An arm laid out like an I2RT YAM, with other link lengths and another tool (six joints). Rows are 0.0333 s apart.
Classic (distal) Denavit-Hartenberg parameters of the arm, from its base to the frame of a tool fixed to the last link. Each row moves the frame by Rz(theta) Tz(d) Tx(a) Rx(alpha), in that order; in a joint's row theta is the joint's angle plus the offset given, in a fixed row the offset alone. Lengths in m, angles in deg.
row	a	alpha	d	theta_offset
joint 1	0.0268	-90	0.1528	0
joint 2	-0.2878	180	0	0
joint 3	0.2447	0	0	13.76
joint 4	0.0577	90	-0.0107	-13.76
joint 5	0	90	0.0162	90
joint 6	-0.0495	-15.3	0.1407	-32.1
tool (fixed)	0	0	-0.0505	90
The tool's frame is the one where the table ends.
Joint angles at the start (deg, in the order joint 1, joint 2, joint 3, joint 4, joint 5, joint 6):
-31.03, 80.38, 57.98, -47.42, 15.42, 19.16
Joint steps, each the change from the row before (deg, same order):
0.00, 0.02, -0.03, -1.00, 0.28, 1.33
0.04, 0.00, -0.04, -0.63, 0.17, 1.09
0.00, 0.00, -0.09, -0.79, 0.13, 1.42
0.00, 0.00, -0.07, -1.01, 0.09, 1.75
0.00, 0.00, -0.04, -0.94, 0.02, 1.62
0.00, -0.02, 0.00, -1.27, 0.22, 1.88
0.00, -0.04, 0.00, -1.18, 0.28, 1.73
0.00, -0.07, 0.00, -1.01, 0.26, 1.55
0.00, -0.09, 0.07, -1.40, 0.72, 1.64
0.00, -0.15, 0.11, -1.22, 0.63, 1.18
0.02, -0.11, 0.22, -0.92, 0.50, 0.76
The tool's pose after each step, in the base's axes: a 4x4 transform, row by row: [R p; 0 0 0 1], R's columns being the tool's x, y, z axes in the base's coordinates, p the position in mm. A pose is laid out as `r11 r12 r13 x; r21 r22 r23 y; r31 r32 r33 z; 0 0 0 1`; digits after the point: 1 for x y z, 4 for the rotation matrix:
-0.9105 0.3976 -0.1134 241.5; 0.4130 0.8613 -0.2960 -104.4; -0.0200 -0.3164 -0.9484 244.0; 0 0 0 1
-0.9032 0.4115 -0.1224 240.6; 0.4290 0.8561 -0.2882 -104.1; -0.0139 -0.3128 -0.9497 243.7; 0 0 0 1
-0.8930 0.4299 -0.1334 239.4; 0.4501 0.8490 -0.2768 -103.7; -0.0058 -0.3072 -0.9516 243.1; 0 0 0 1
-0.8798 0.4524 -0.1461 237.9; 0.4754 0.8399 -0.2619 -103.2; 0.0042 -0.2999 -0.9540 242.5; 0 0 0 1
-0.8670 0.4731 -0.1568 236.7; 0.4982 0.8310 -0.2475 -102.7; 0.0132 -0.2927 -0.9561 242.2; 0 0 0 1
-0.8507 0.4965 -0.1726 234.7; 0.5250 0.8187 -0.2325 -102.4; 0.0258 -0.2884 -0.9572 241.9; 0 0 0 1
-0.8347 0.5178 -0.1875 232.7; 0.5494 0.8061 -0.2199 -102.1; 0.0372 -0.2866 -0.9573 241.8; 0 0 0 1
-0.8197 0.5369 -0.1996 231.0; 0.5709 0.7938 -0.2096 -102.0; 0.0459 -0.2857 -0.9572 241.8; 0 0 0 1
-0.8019 0.5556 -0.2198 228.1; 0.5947 0.7780 -0.2026 -102.2; 0.0584 -0.2931 -0.9543 241.9; 0 0 0 1
-0.7882 0.5683 -0.2361 225.5; 0.6116 0.7658 -0.1985 -102.3; 0.0680 -0.3009 -0.9512 242.5; 0 0 0 1
-0.7793 0.5760 -0.2469 223.8; 0.6224 0.7574 -0.1976 -102.5; 0.0732 -0.3076 -0.9487 243.5; 0 0 0 1

